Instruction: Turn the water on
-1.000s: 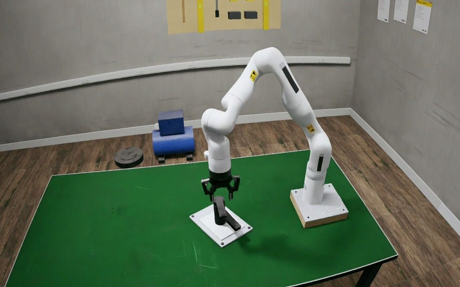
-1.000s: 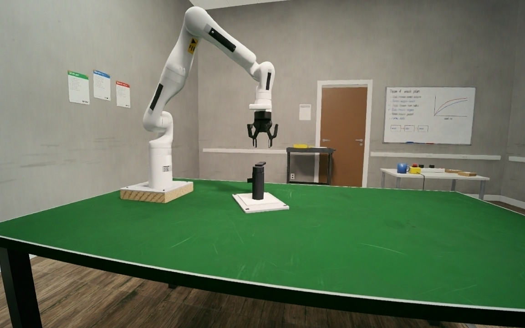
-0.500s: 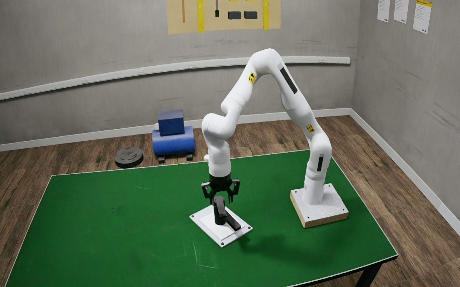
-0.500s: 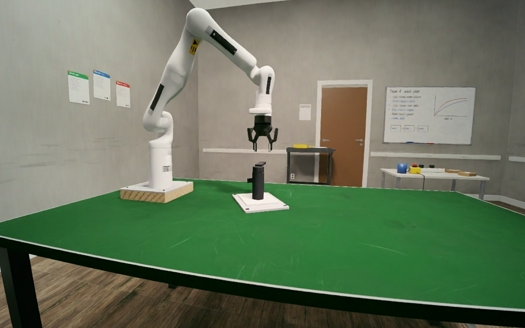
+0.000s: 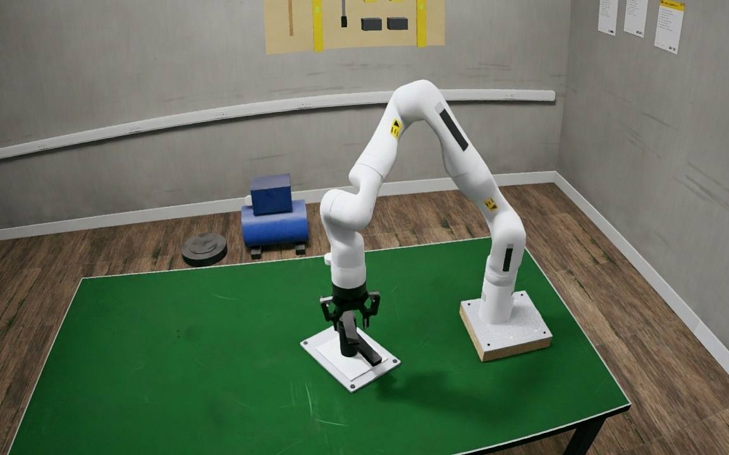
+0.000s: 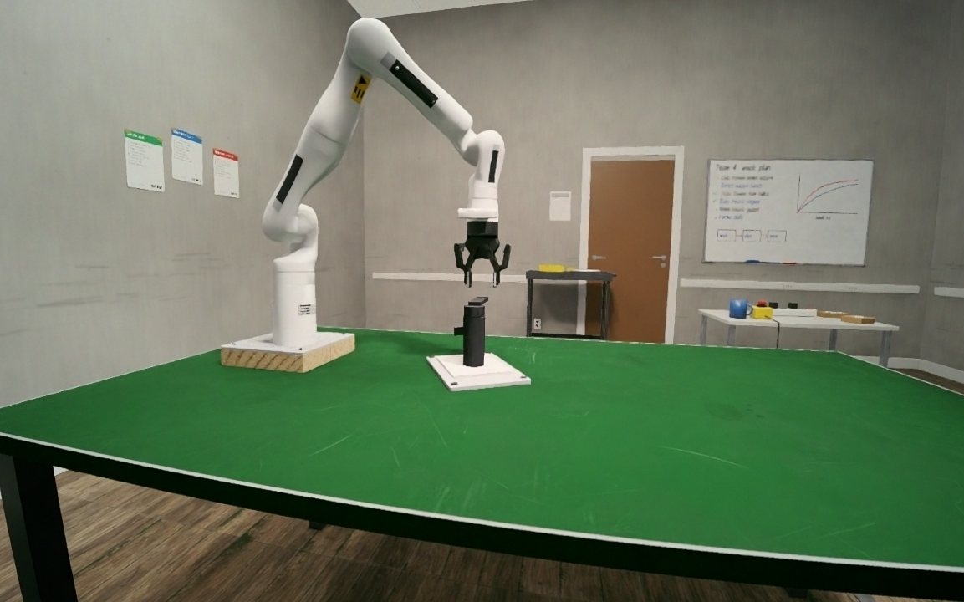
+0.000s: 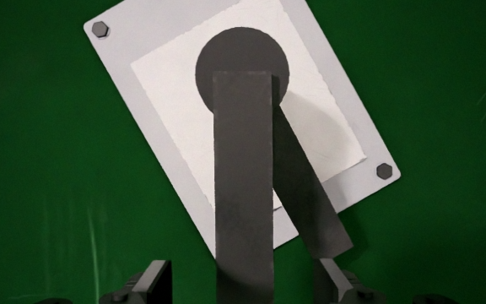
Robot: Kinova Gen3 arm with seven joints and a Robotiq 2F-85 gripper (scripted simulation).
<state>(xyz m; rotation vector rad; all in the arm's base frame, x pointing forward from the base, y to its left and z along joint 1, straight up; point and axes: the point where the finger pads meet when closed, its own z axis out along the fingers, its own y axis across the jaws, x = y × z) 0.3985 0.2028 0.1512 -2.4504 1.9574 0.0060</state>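
Now: the lever 40 mm below my hand, 30 mm to the right of it and 10 mm ahead of it. The rest, counted from my hand: bolted plate (190 mm below, 90 mm to the right, 20 mm ahead); tap (100 mm below, 60 mm to the right).
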